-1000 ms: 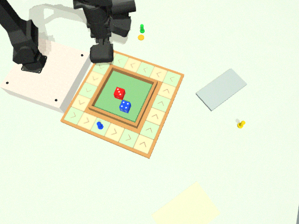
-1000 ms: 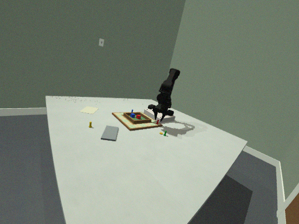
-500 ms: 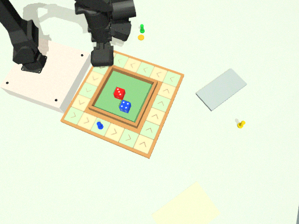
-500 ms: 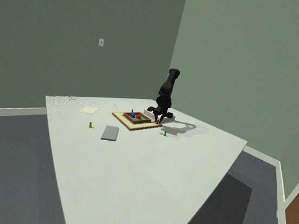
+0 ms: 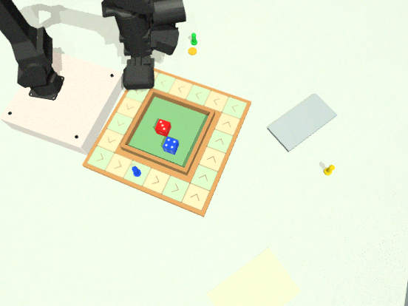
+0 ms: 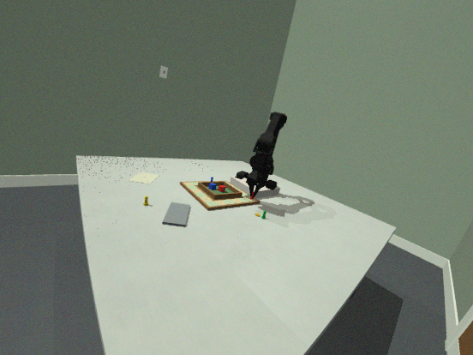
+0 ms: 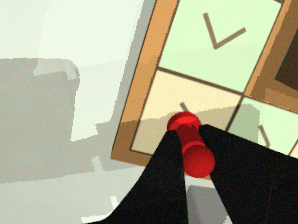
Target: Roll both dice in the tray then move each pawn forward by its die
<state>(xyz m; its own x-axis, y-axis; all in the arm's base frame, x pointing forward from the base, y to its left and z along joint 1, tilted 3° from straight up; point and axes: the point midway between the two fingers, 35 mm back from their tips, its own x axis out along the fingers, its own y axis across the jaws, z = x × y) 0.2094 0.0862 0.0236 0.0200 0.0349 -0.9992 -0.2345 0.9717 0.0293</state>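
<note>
The blue pawn is 240 mm to the right of my gripper tip and 40 mm ahead of it. The rest, counted from my gripper tip: green pawn (130 mm to the left, 90 mm ahead, 10 mm below); then orange piece (100 mm to the left, 90 mm ahead, 20 mm below); then red pawn (10 mm above).
</note>
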